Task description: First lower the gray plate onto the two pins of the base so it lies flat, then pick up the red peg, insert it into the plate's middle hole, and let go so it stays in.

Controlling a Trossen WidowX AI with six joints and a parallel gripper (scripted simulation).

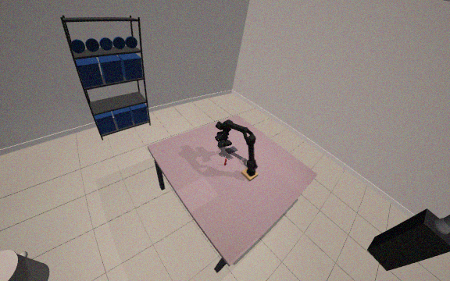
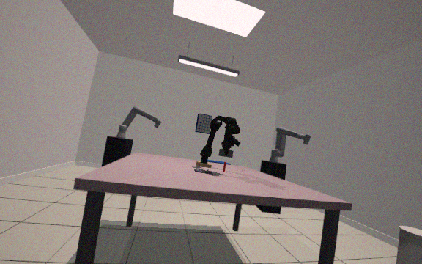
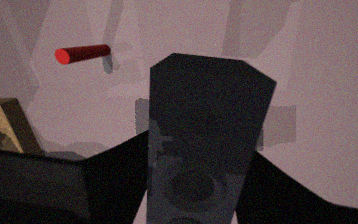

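Right now the red peg is 13 cm behind my gripper tip, 3 cm to the left of it and 10 cm below it. Also, from my gripper tip: gray plate 3 cm above.
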